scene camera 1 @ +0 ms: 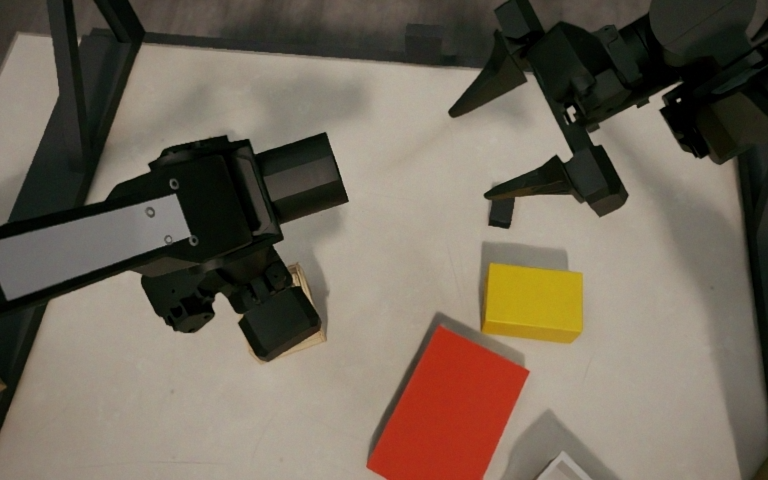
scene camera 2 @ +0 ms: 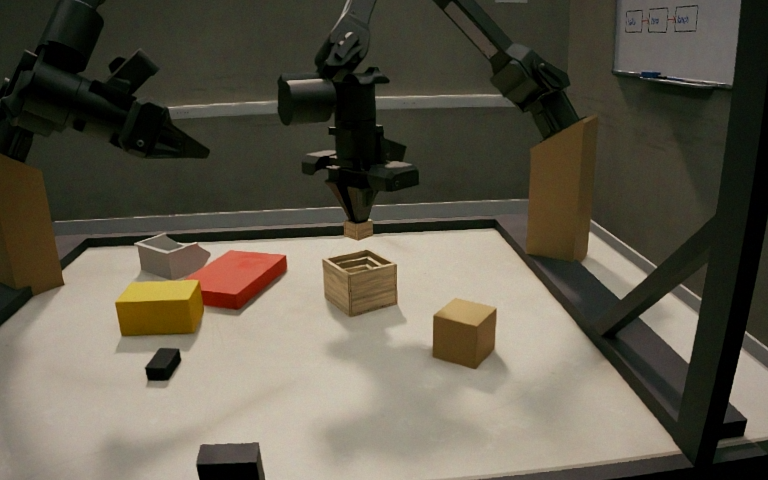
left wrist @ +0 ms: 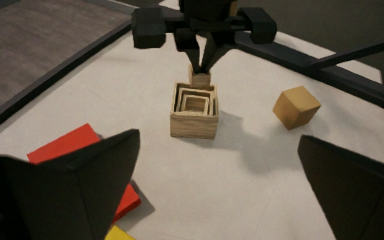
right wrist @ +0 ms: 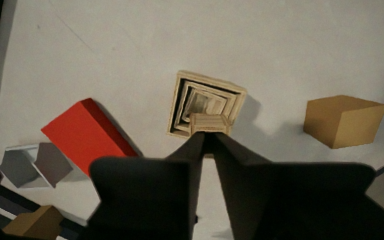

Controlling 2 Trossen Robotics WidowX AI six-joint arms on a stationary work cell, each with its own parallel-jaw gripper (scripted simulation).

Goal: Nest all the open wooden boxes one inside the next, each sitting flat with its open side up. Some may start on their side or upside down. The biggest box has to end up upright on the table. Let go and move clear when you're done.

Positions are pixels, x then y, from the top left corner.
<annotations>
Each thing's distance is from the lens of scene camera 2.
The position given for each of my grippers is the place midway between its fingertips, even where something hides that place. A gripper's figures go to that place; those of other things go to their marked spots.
my left gripper (scene camera 2: 200,152): 73 cm
my right gripper (scene camera 2: 359,227): 84 cm
grey tray (scene camera 2: 160,255): 104 cm
tan cube (scene camera 2: 464,332): 69 cm
red slab (scene camera 2: 230,281): 93 cm
The marked spots on the tan cube and the red slab are 40 cm apart.
</annotations>
